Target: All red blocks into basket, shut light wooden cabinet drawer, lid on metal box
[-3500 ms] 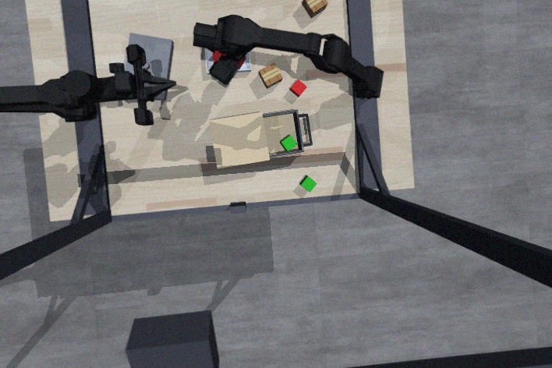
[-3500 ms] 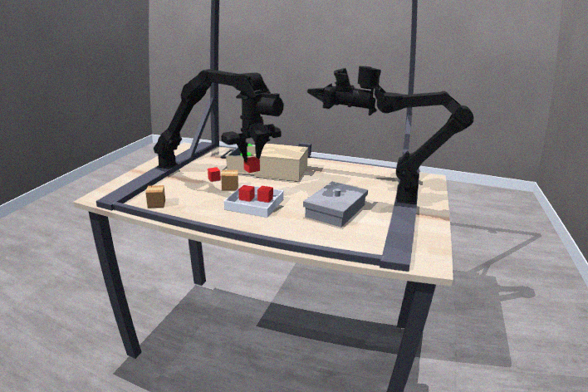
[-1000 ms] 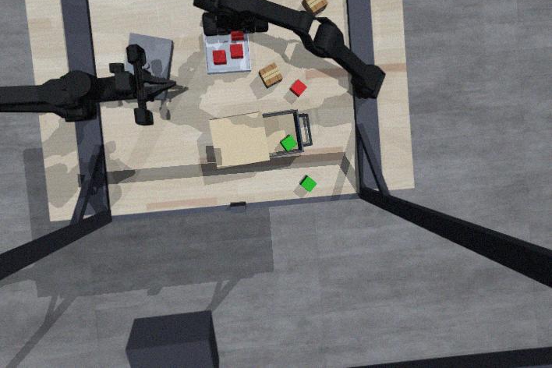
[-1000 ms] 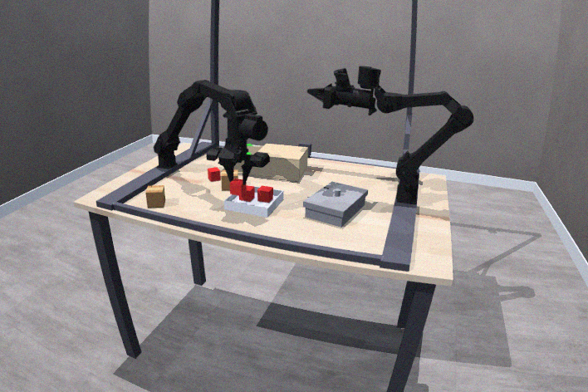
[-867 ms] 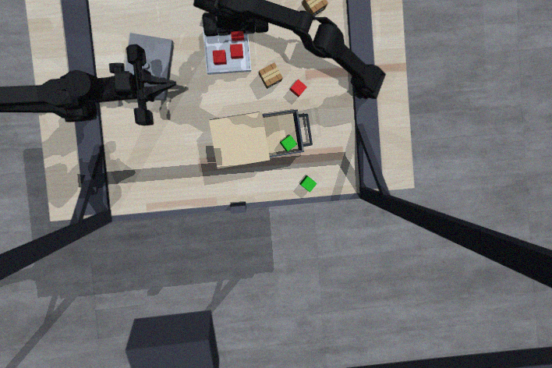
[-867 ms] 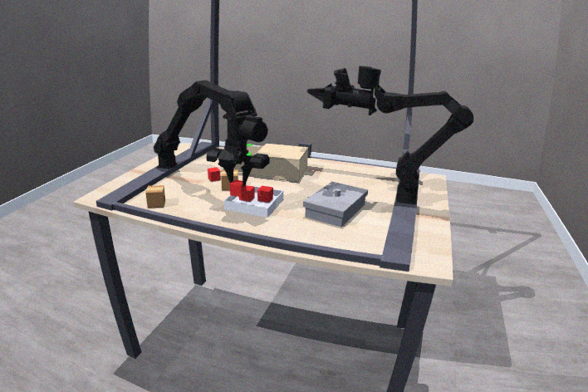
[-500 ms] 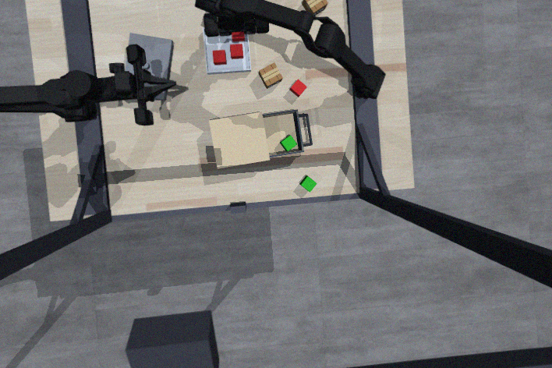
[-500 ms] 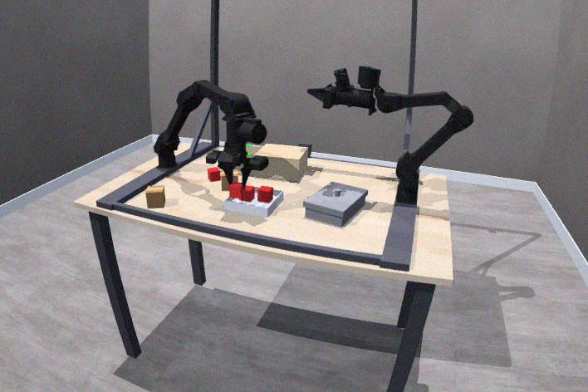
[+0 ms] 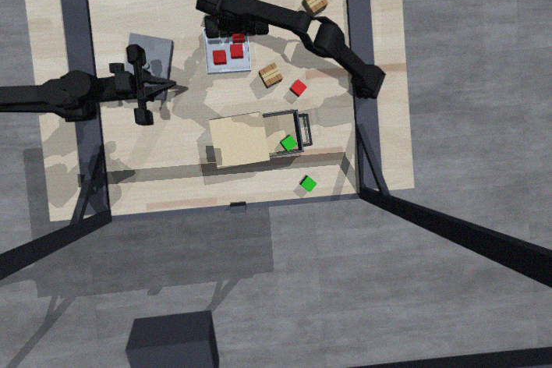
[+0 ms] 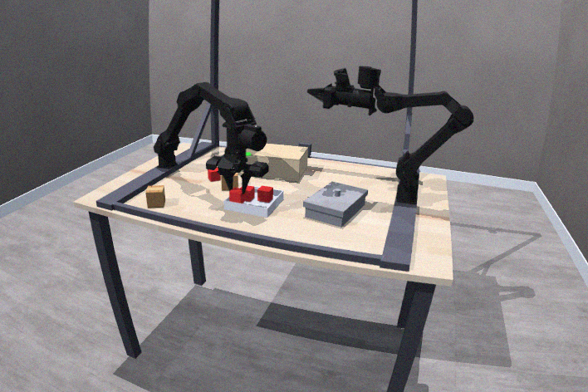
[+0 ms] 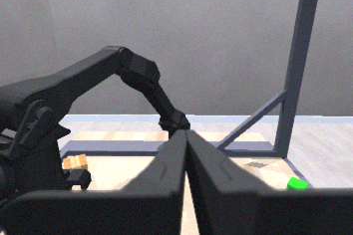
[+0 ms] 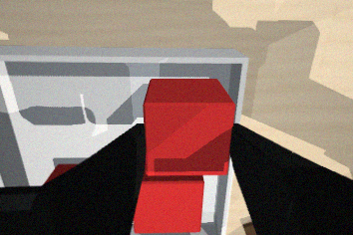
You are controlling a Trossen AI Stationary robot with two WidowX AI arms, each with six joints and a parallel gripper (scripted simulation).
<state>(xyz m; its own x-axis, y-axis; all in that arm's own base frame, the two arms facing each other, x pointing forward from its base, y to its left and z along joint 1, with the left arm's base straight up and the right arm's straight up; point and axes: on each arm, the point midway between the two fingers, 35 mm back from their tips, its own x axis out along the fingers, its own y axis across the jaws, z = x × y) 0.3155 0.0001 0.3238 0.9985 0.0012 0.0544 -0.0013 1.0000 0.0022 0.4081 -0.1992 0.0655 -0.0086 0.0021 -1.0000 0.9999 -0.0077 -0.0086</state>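
The white basket lies 40 mm behind my right hand, 40 mm to the left of it and 70 mm below it. From my right hand the other things lie so: metal box: 80 mm behind, 290 mm to the left, 60 mm below; light wooden cabinet: 340 mm behind, 40 mm to the right, 50 mm below; grey metal lid: 80 mm behind, 290 mm to the left, 40 mm below.
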